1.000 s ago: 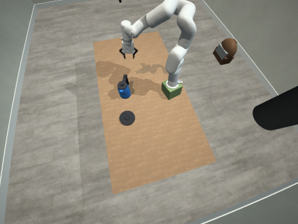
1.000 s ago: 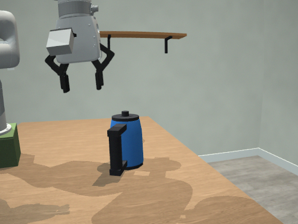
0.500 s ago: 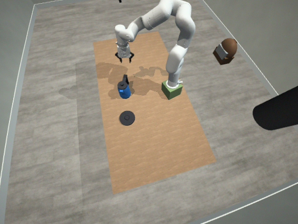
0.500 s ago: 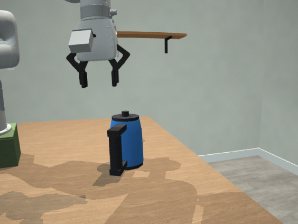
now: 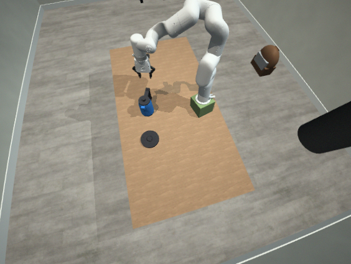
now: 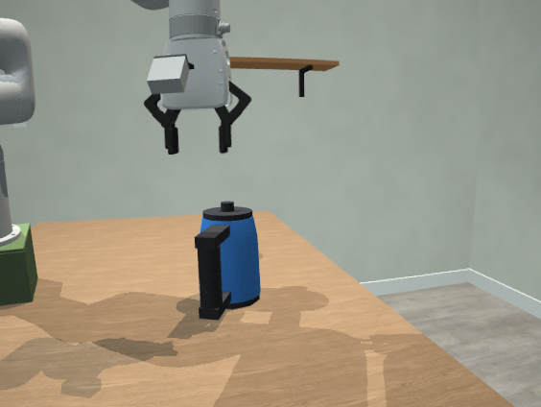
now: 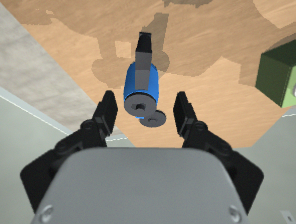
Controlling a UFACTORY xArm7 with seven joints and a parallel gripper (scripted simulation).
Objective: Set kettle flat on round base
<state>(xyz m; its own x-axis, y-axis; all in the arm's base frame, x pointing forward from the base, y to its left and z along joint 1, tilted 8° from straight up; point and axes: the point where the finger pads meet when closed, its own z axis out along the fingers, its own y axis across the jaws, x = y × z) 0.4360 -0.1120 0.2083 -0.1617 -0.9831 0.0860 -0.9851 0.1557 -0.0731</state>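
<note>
Right now the blue kettle is 3 cm ahead of my hand, 9 cm to the left of it and 20 cm below it. Also, from my hand: round black base: 3 cm ahead, 40 cm to the left, 28 cm below.
</note>
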